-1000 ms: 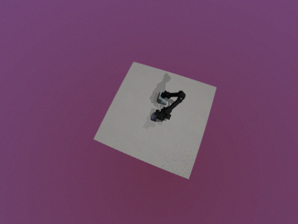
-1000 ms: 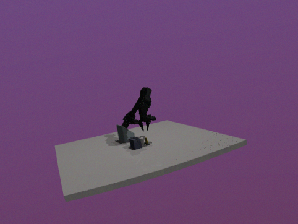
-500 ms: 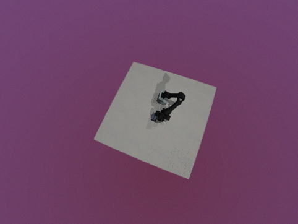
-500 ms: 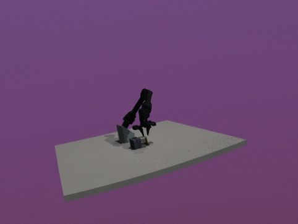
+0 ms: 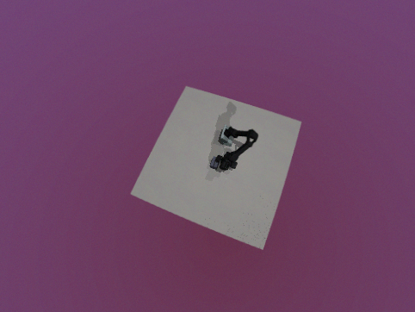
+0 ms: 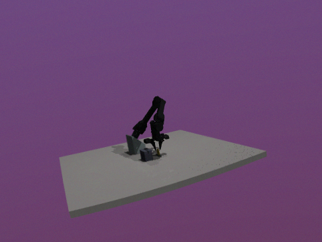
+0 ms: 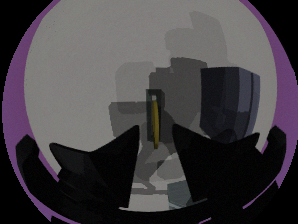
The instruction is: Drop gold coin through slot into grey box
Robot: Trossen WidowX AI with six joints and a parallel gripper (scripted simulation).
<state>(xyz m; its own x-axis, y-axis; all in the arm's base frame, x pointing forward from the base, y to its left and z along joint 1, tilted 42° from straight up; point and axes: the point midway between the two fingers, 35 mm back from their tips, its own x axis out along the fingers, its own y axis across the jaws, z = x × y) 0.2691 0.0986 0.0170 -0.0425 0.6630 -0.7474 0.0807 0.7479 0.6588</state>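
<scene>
Right now my gripper tip is 2 cm above the gold coin.
</scene>
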